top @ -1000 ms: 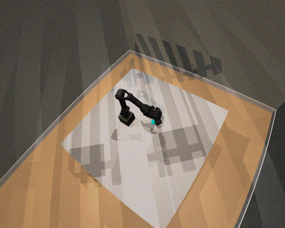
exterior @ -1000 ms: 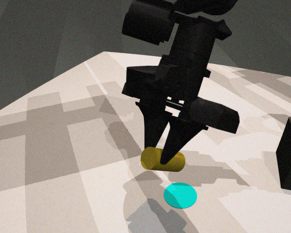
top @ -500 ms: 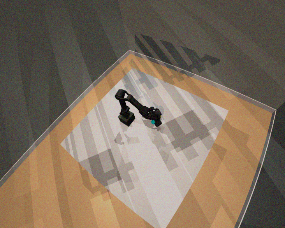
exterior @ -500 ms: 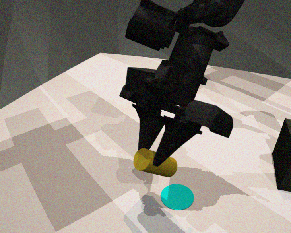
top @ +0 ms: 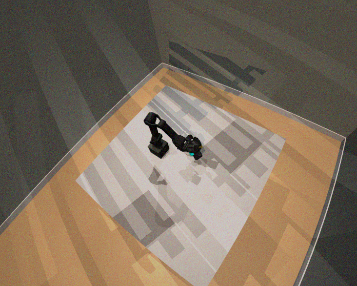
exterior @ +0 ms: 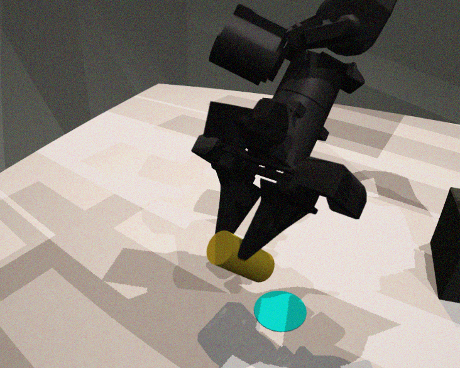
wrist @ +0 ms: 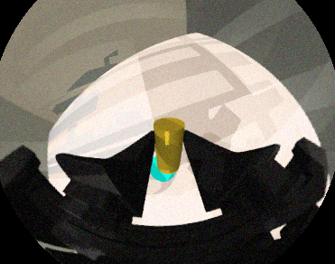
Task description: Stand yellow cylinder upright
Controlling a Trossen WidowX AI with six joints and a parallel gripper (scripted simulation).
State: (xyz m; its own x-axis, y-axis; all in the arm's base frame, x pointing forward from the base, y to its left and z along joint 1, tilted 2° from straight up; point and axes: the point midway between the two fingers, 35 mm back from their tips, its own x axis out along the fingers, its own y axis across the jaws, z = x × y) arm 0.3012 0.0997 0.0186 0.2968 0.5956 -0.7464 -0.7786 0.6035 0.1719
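Now: gripper tip 50 mm past the cyan circle, 20 mm to the left of it and 100 mm above it. The rest, counted from my gripper tip: yellow tall cylinder: 10 mm behind, 10 mm to the right, 10 mm below.
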